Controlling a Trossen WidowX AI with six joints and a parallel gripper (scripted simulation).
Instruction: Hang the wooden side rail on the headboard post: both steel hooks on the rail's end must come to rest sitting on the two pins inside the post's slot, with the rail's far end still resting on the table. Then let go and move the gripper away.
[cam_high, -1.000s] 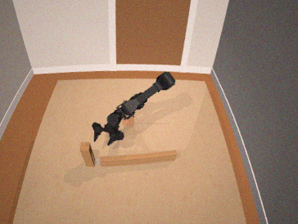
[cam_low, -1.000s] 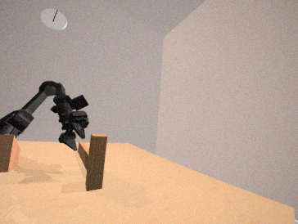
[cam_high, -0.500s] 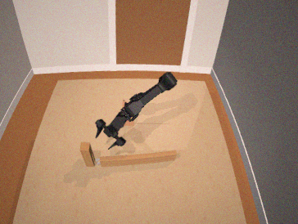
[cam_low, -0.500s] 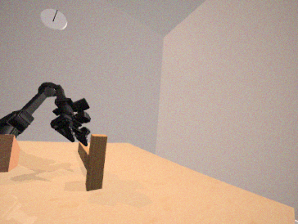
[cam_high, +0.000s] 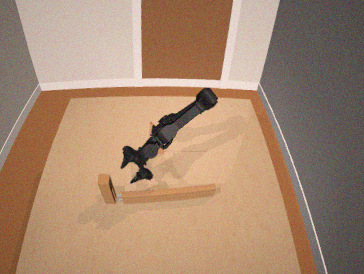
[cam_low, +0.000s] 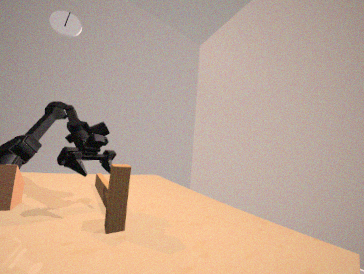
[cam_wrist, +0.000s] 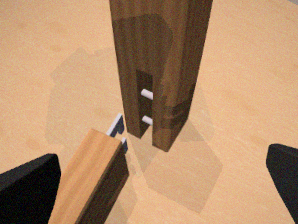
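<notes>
Right now my gripper tip is 8 cm to the left of the headboard post, 6 cm short of it and 5 cm above it.
</notes>
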